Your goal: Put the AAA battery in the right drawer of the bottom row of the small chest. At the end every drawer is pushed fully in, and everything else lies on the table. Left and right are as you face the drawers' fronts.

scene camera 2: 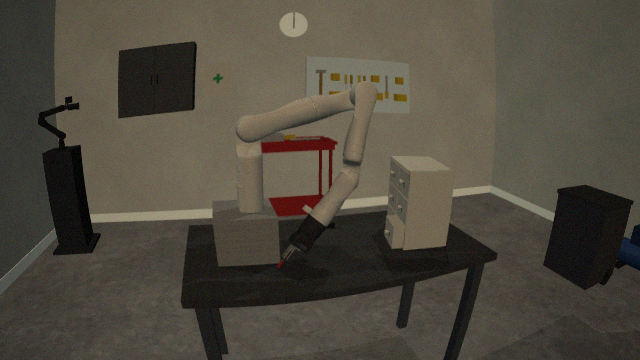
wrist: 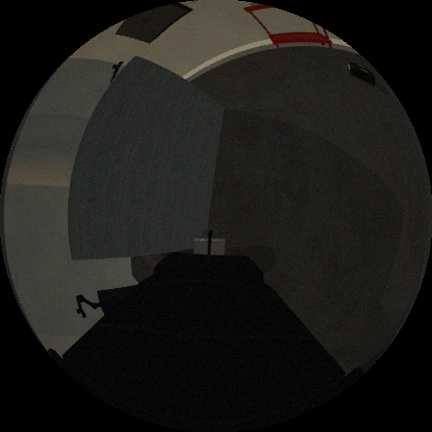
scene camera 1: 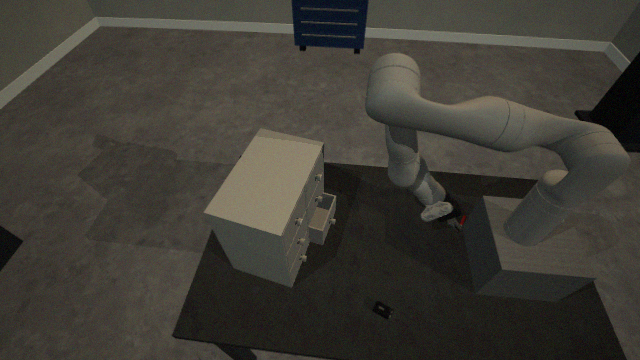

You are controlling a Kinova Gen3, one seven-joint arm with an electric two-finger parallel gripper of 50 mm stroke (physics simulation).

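Frame: origin at the arm's base, x ahead, y left, z up, level; millimetres.
Seen in the pictures: gripper, between the fingertips: [scene camera 2: 284, 257] [wrist: 209, 238] [scene camera 1: 458, 228]; arm's base, origin of its link: [scene camera 2: 251, 208] [wrist: 84, 152] [scene camera 1: 521, 230].
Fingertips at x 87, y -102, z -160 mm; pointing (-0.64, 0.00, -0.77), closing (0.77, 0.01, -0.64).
Offsets run from my fingertips to a thing's middle. "pt": to the spot under its first point. Level surfaces: height alone.
The small white chest {dx +574, dy +30, dz +141 mm} [scene camera 1: 265, 180] [scene camera 2: 429, 207] has its right bottom-row drawer {pt dx +446, dy +0, dz -2 mm} [scene camera 1: 321, 226] [scene camera 2: 395, 233] pulled out; the other drawers look pushed in. The visible part of the open drawer's inside looks empty. A small red cylinder, seemingly the AAA battery {dx -23, dy -30, dz -6 mm} [scene camera 1: 463, 220] [scene camera 2: 280, 264], is on the table close to the robot's base block. My gripper [scene camera 1: 459, 227] [scene camera 2: 284, 259] [wrist: 209, 238] is shut with nothing between its fingers. It points down at a slant, its fingertips right at the battery; whether they touch cannot be told. The battery does not show in the wrist view.
The grey base block [scene camera 1: 482, 245] [scene camera 2: 247, 242] [wrist: 145, 170] stands right beside the battery and the fingertips. A small black box-like object {dx +274, dy +261, dz -3 mm} [scene camera 1: 383, 310] [wrist: 361, 73] lies on the dark table {dz -12 mm} [scene camera 1: 320, 320] [scene camera 2: 240, 287], away from the chest.
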